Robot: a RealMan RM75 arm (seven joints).
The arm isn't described. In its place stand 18 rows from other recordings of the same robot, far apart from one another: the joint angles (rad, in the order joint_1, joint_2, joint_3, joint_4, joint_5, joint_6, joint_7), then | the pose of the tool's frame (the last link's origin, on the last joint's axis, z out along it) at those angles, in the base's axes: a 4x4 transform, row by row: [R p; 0 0 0 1], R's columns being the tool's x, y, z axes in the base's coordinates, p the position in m.
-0.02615, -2.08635, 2.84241, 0.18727, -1.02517, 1.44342, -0.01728 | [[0.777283 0.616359 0.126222 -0.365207], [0.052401 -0.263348 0.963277 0.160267], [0.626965 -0.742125 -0.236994 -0.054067], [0 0 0 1]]
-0.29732, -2.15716, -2.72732, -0.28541, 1.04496, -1.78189, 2.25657 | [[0.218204 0.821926 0.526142 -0.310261], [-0.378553 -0.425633 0.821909 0.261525], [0.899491 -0.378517 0.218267 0.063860], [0 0 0 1]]
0.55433, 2.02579, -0.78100, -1.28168, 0.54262, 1.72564, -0.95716 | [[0.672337 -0.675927 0.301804 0.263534], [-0.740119 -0.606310 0.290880 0.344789], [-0.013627 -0.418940 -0.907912 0.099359], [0 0 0 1]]
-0.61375, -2.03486, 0.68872, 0.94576, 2.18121, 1.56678, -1.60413 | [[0.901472 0.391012 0.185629 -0.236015], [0.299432 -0.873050 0.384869 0.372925], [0.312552 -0.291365 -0.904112 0.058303], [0 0 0 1]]
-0.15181, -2.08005, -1.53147, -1.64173, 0.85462, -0.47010, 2.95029 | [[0.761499 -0.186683 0.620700 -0.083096], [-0.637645 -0.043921 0.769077 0.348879], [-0.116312 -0.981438 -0.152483 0.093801], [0 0 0 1]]
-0.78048, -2.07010, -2.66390, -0.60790, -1.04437, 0.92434, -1.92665 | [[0.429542 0.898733 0.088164 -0.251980], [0.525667 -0.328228 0.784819 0.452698], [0.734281 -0.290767 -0.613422 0.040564], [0 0 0 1]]
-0.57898, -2.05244, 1.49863, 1.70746, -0.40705, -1.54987, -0.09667 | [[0.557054 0.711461 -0.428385 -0.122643], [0.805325 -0.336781 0.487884 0.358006], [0.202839 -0.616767 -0.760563 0.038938], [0 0 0 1]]
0.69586, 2.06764, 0.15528, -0.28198, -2.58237, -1.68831, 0.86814 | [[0.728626 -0.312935 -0.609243 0.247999], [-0.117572 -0.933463 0.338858 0.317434], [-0.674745 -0.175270 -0.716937 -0.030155], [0 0 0 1]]
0.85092, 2.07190, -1.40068, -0.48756, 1.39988, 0.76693, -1.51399 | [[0.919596 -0.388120 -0.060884 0.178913], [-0.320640 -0.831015 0.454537 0.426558], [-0.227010 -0.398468 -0.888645 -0.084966], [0 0 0 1]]
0.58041, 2.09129, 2.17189, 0.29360, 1.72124, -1.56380, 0.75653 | [[0.679235 -0.207783 -0.703894 0.217011], [0.077758 -0.933314 0.350540 0.319188], [-0.729790 -0.292832 -0.617782 -0.045919], [0 0 0 1]]
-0.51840, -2.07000, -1.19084, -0.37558, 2.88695, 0.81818, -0.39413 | [[0.656466 0.717404 0.233202 -0.263307], [0.099078 -0.388461 0.916123 0.383636], [0.747821 -0.578298 -0.326090 -0.047619], [0 0 0 1]]
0.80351, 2.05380, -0.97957, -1.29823, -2.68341, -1.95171, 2.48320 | [[0.632920 -0.662841 0.400068 0.165224], [-0.736779 -0.674411 0.048229 0.360422], [0.237842 -0.325287 -0.915216 0.063389], [0 0 0 1]]
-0.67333, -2.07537, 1.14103, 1.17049, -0.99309, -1.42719, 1.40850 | [[0.994031 0.062827 0.089195 -0.139167], [0.035610 -0.959608 0.279077 0.386338], [0.103126 -0.274235 -0.956117 0.010036], [0 0 0 1]]
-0.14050, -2.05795, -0.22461, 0.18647, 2.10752, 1.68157, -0.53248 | [[0.667273 0.685116 0.292169 -0.381280], [0.009126 -0.399763 0.916573 0.183105], [0.744758 -0.608938 -0.273003 0.018290], [0 0 0 1]]
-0.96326, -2.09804, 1.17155, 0.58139, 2.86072, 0.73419, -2.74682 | [[0.688411 0.564018 -0.456042 -0.204170], [0.712220 -0.406683 0.572147 0.467738], [0.137237 -0.718674 -0.681670 -0.036027], [0 0 0 1]]
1.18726, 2.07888, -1.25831, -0.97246, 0.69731, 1.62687, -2.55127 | [[0.057393 0.953105 0.297148 0.021749], [0.995953 -0.075278 0.049090 0.396170], [0.069157 0.293128 -0.953569 -0.032300], [0 0 0 1]]
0.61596, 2.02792, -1.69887, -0.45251, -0.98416, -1.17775, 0.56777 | [[0.843557 0.142051 -0.517913 0.194408], [0.321601 -0.905962 0.275328 0.341614], [-0.430099 -0.398816 -0.809914 -0.083000], [0 0 0 1]]
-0.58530, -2.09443, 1.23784, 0.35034, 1.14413, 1.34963, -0.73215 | [[0.734810 0.233204 0.636923 -0.207648], [-0.099654 -0.891726 0.441467 0.343701], [0.670912 -0.387866 -0.632010 -0.056744], [0 0 0 1]]
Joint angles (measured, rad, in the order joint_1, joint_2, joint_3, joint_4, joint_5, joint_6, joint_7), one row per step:
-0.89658, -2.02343, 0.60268, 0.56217, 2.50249, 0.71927, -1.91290
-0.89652, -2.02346, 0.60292, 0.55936, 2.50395, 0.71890, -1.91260
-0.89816, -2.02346, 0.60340, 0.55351, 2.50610, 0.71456, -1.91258
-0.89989, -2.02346, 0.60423, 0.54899, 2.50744, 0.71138, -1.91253
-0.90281, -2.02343, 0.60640, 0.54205, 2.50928, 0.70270, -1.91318
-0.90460, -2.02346, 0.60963, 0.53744, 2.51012, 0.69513, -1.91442
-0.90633, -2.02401, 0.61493, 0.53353, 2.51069, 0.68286, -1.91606
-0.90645, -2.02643, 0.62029, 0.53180, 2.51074, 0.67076, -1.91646
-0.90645, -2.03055, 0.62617, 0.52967, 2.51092, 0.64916, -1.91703
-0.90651, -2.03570, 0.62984, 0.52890, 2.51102, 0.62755, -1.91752
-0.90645, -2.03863, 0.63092, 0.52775, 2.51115, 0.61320, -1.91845
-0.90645, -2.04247, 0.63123, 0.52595, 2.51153, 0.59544, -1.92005
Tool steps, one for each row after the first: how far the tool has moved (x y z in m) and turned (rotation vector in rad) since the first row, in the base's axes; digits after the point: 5 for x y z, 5 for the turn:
-0.00051, -0.00039, -0.00079, -0.00265, 0.00096, 0.00127
-0.00080, -0.00042, -0.00199, -0.00434, 0.00300, 0.00287
-0.00073, -0.00034, -0.00297, -0.00595, 0.00457, 0.00339
-0.00059, 0.00016, -0.00413, -0.00515, 0.00828, 0.00435
-0.00048, 0.00060, -0.00488, -0.00364, 0.01169, 0.00502
-0.00028, 0.00141, -0.00539, 0.00144, 0.01760, 0.00516
-0.00028, 0.00179, -0.00630, 0.00653, 0.02343, 0.00489
-0.00052, 0.00256, -0.00721, 0.01853, 0.03182, 0.00559
-0.00054, 0.00334, -0.00806, 0.03205, 0.03838, 0.00640
-0.00085, 0.00381, -0.00841, 0.04175, 0.04151, 0.00836
-0.00129, 0.00430, -0.00895, 0.05387, 0.04430, 0.01164

